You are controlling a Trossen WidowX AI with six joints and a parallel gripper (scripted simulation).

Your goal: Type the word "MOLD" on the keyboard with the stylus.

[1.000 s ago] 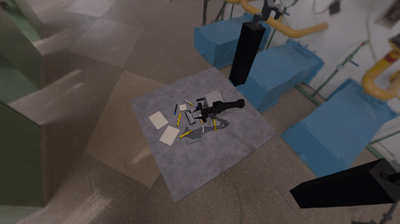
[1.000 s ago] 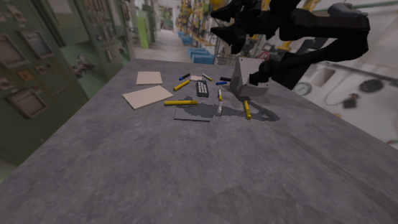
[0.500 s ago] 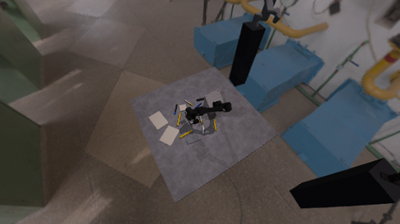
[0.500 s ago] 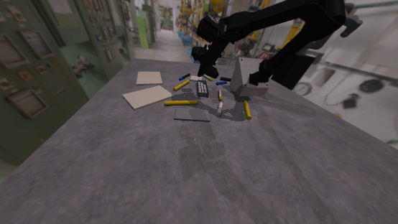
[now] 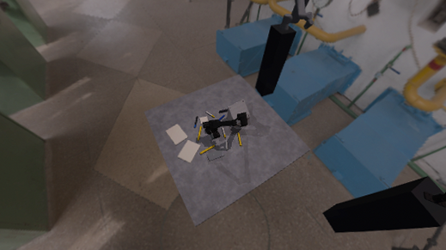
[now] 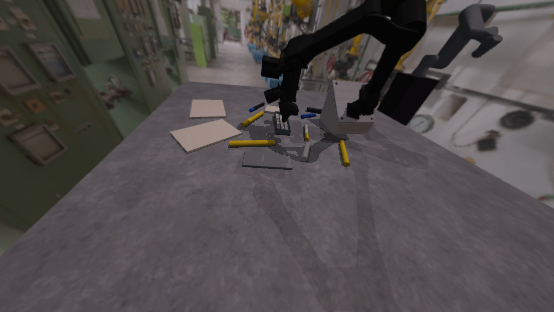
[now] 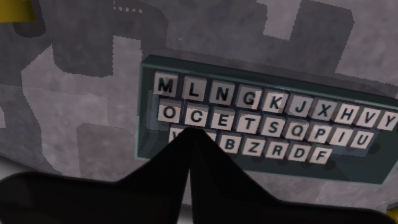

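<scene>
The blue stylus is 19 cm behind my gripper tip, 19 cm to the right of it and 3 cm below it. Round my gripper tip: black pen 23 cm behind, 25 cm to the right, 3 cm below; then grey stylus tip 22 cm behind, 20 cm to the right, 3 cm below.
</scene>
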